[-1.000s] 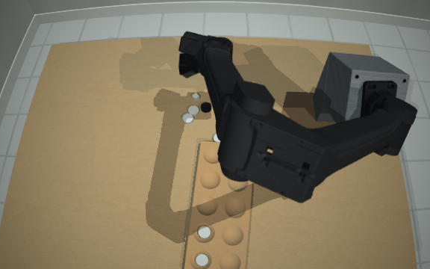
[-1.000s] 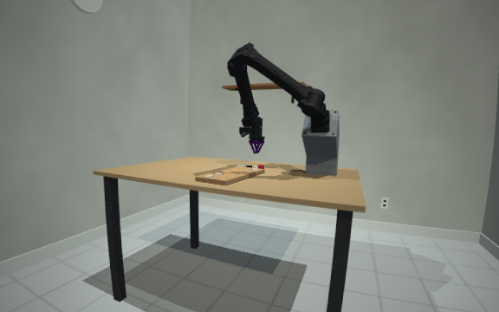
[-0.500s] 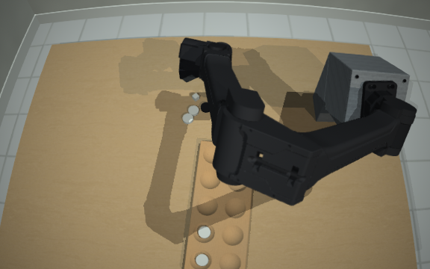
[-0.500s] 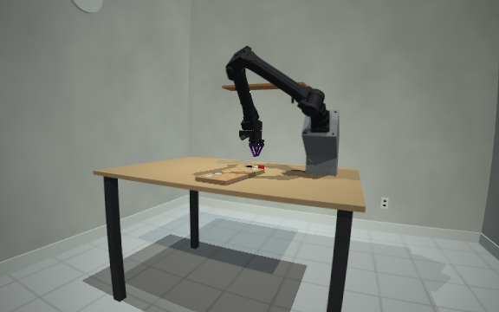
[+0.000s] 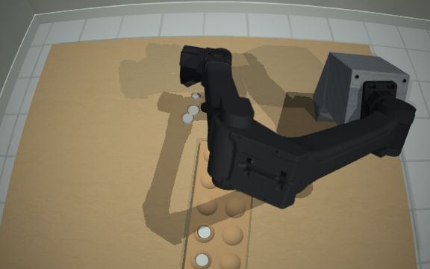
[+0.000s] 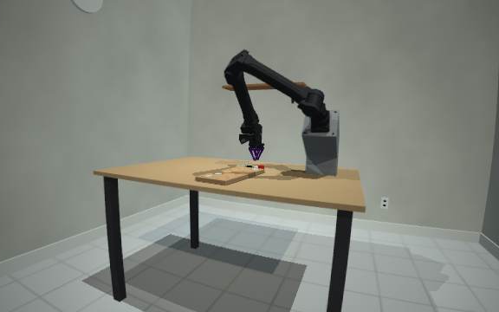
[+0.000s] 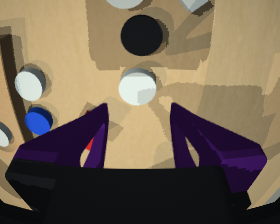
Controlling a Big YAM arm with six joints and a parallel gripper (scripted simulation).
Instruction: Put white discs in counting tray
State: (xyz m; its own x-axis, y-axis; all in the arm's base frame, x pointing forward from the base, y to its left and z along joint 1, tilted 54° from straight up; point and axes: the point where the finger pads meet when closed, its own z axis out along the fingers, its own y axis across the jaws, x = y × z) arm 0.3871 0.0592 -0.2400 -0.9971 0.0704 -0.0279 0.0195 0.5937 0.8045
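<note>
Now: the black disc 40 mm ahead of my hand and 50 mm below it. Round my hand: blue disc (40 mm behind, 110 mm to the left, 50 mm below); then red cube (50 mm behind, 50 mm to the left, 40 mm below); then small white cube (70 mm ahead, 40 mm to the right, 50 mm below).
</note>
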